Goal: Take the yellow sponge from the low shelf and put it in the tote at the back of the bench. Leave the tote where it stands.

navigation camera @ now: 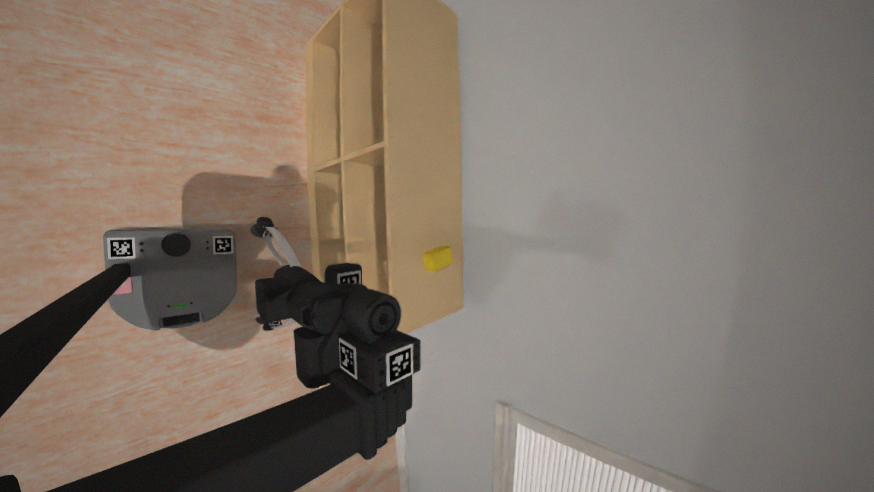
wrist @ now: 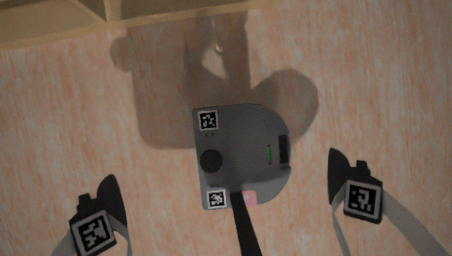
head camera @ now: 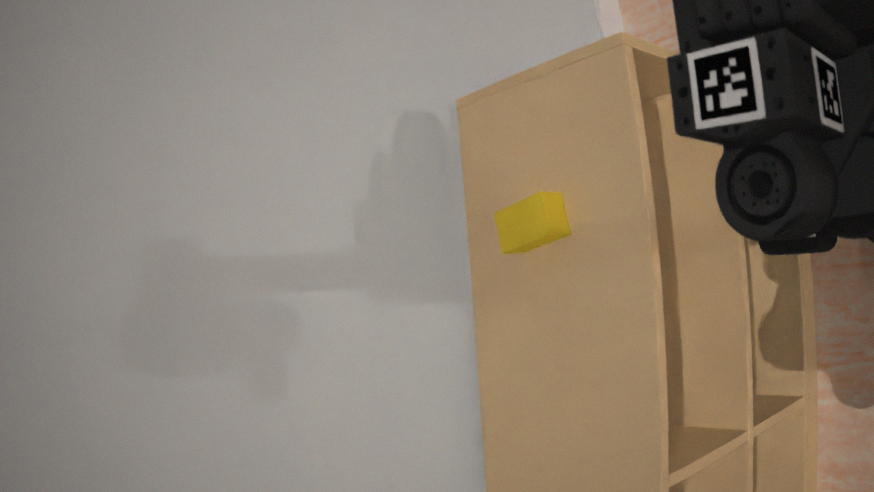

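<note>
The yellow sponge is a block lying on the top board of the low wooden shelf unit, nearer its wall side. My gripper is open, its two fingers wide apart with no object between them. It hangs above the floor in front of the shelf, on the side away from the wall, clear of the sponge. In the head view, part of my wrist shows at the upper right and the fingers are out of view. The tote and the bench do not show in these views.
My grey mobile base stands on the wood-patterned floor. The open compartments of the shelf unit face the base. A grey wall rises behind the shelf. A pale frame with a ribbed panel shows at the lower right of the navigation view.
</note>
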